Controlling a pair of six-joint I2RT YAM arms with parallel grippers.
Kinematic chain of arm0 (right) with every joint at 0, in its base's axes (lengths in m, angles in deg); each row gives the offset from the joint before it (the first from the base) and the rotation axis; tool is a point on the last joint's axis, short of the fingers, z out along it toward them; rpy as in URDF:
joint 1: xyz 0 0 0.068 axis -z
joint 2: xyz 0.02 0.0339 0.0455 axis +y
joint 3: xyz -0.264 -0.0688 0 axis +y
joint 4: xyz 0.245 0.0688 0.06 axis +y
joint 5: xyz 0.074 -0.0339 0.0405 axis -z
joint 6: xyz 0.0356 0 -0.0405 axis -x
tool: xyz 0 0 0 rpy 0 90 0
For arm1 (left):
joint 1: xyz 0 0 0.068 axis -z
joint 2: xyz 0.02 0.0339 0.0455 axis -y
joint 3: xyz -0.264 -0.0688 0 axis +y
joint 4: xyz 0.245 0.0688 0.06 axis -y
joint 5: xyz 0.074 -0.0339 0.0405 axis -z
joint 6: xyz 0.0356 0 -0.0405 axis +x
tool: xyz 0 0 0 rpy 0 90 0
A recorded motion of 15 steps. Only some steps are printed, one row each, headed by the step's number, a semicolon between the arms.
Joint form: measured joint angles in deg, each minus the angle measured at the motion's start. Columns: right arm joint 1, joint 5, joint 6, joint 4, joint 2, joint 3; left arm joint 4, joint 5, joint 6, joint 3, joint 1, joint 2.
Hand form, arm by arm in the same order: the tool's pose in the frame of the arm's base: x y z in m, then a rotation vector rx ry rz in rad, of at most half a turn. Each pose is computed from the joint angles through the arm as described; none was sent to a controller.
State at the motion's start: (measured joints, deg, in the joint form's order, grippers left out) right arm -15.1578 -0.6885 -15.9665 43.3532 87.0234 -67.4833; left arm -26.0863 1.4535 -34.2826 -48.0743 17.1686 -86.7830
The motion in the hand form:
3: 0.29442 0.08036 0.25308 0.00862 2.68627 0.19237; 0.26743 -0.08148 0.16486 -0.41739 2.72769 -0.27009
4: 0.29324 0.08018 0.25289 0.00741 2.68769 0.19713; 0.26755 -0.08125 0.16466 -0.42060 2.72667 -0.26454
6: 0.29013 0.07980 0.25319 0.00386 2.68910 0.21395; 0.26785 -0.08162 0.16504 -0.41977 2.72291 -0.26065
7: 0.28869 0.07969 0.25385 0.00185 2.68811 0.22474; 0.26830 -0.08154 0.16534 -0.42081 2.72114 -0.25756
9: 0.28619 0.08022 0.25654 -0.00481 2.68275 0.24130; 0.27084 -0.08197 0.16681 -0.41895 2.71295 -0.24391
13: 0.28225 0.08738 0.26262 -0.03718 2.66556 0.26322; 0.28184 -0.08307 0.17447 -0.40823 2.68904 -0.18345
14: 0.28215 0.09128 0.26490 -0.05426 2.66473 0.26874; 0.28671 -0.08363 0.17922 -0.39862 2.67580 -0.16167
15: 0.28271 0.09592 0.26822 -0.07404 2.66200 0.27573; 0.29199 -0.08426 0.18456 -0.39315 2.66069 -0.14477
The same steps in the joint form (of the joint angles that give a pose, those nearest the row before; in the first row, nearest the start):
3: 0.00 -0.24 0.22 -0.02 -0.35 0.55; 0.13 -0.63 -0.13 0.57 -0.33 -0.89
4: 0.00 -0.46 0.22 0.00 -0.59 0.81; 0.13 -0.87 -0.20 0.57 -0.35 -0.94
6: 0.00 -1.18 0.20 0.07 -1.29 1.40; 0.22 -1.14 -0.22 0.50 -0.26 -0.94
7: 0.00 -1.62 0.18 0.09 -1.66 1.62; 0.20 -1.29 -0.22 0.39 -0.28 -0.98
9: -0.15 -2.21 0.15 0.26 -2.36 1.73; 0.15 -1.99 -0.07 -0.24 -0.26 -1.31
13: -1.66 -2.49 -0.07 0.37 -3.26 1.38; -1.09 -4.72 0.92 -3.45 -0.35 -2.75
14: -2.38 -2.54 -0.07 0.76 -3.08 0.72; -1.68 -5.77 1.53 -4.98 -0.39 -3.21
15: -3.19 -2.60 -0.04 1.25 -2.75 -0.29; -2.25 -6.69 1.97 -6.64 -0.46 -3.69

